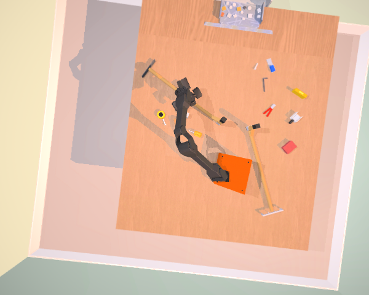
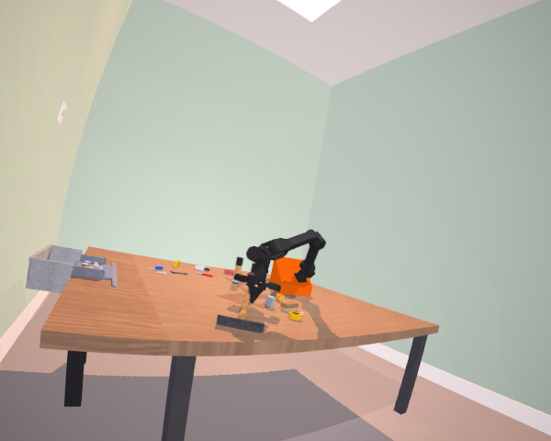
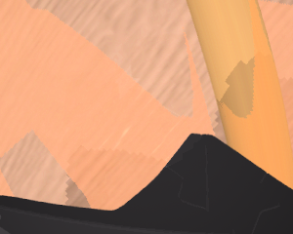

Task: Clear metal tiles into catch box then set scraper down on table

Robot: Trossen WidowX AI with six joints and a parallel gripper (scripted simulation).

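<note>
Now: the long scraper 50 mm above my gripper tip and 30 mm ahead of it. From my gripper tip the other things lie so: wooden block: 170 mm behind, 30 mm to the left; then grey square piece: 100 mm behind, 10 mm to the right, 10 mm above; then tape measure: 150 mm to the left, 110 mm behind.
</note>
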